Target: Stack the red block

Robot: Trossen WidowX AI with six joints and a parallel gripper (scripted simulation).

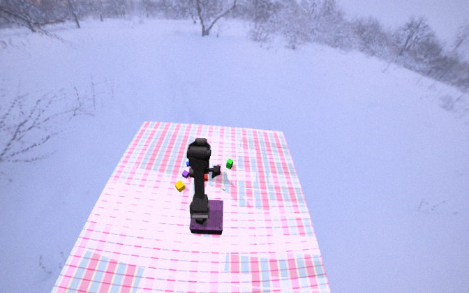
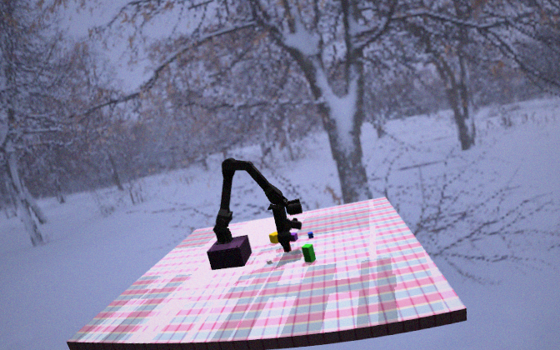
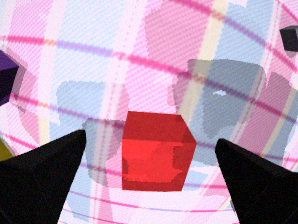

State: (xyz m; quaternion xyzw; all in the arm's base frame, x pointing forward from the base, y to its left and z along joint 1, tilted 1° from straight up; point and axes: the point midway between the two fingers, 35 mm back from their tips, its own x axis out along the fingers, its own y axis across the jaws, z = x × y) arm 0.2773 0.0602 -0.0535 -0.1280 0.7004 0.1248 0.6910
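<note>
My gripper tip is 1 cm below the red block. The rest, counted from my gripper tip: small blue block 14 cm to the left, 8 cm ahead; purple block 13 cm to the left, 1 cm behind, 1 cm above; yellow block 13 cm to the left, 10 cm behind, 1 cm above.
</note>
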